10 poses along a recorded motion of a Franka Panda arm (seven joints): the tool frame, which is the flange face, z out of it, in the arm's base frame.
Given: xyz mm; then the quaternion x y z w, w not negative.
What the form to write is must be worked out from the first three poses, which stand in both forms.
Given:
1: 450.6 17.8 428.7 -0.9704 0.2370 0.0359 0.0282
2: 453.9 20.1 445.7 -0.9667 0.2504 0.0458 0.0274
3: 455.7 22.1 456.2 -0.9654 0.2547 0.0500 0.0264
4: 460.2 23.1 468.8 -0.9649 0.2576 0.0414 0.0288
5: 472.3 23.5 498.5 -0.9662 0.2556 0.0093 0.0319
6: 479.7 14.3 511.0 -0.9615 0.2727 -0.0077 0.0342
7: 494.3 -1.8 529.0 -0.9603 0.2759 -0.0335 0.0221
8: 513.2 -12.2 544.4 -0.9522 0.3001 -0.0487 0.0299
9: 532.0 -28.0 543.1 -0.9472 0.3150 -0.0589 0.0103
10: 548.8 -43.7 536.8 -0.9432 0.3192 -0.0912 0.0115
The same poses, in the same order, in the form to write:
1: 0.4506 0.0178 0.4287 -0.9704 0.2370 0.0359 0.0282
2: 0.4539 0.0201 0.4457 -0.9667 0.2504 0.0458 0.0274
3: 0.4557 0.0221 0.4562 -0.9654 0.2547 0.0500 0.0264
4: 0.4602 0.0231 0.4688 -0.9649 0.2576 0.0414 0.0288
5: 0.4723 0.0235 0.4985 -0.9662 0.2556 0.0093 0.0319
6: 0.4797 0.0143 0.5110 -0.9615 0.2727 -0.0077 0.0342
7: 0.4943 -0.0018 0.5290 -0.9603 0.2759 -0.0335 0.0221
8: 0.5132 -0.0122 0.5444 -0.9522 0.3001 -0.0487 0.0299
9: 0.5320 -0.0280 0.5431 -0.9472 0.3150 -0.0589 0.0103
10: 0.5488 -0.0437 0.5368 -0.9432 0.3192 -0.0912 0.0115
